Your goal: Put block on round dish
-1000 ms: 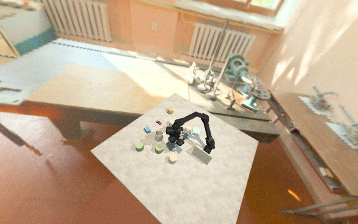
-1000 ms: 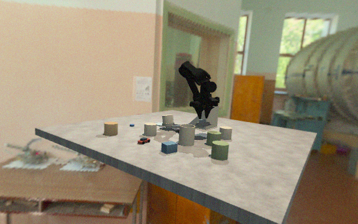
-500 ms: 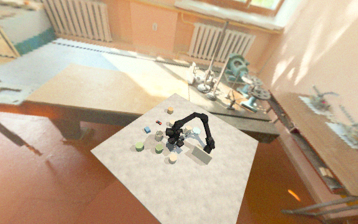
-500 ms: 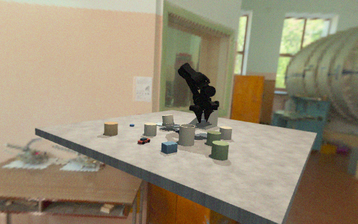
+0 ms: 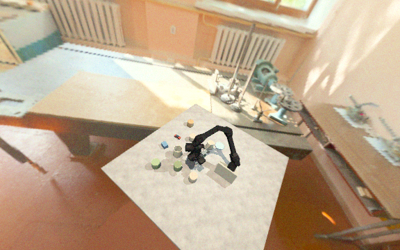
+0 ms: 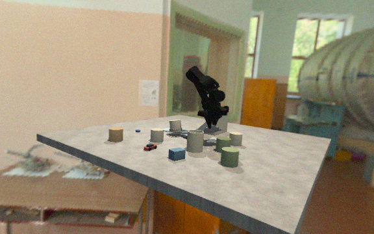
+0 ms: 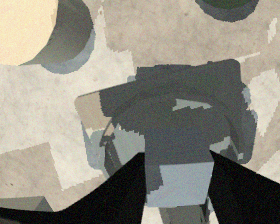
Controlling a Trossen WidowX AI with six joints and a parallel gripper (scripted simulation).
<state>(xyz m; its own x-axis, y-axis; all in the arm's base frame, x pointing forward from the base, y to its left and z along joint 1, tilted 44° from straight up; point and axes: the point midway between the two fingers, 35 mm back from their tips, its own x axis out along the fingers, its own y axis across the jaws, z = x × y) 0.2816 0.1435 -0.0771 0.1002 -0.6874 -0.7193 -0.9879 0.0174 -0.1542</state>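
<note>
Right now my gripper tip is 4 cm past the pale blue round dish, 38 cm to the left of it and 8 cm above it. Round my gripper tip: balance (1 cm ahead, 13 cm to the right, 4 cm below); then small red piece (34 cm ahead, 12 cm to the right, 7 cm below); then blue block (34 cm ahead, 6 cm to the left, 6 cm below).
</note>
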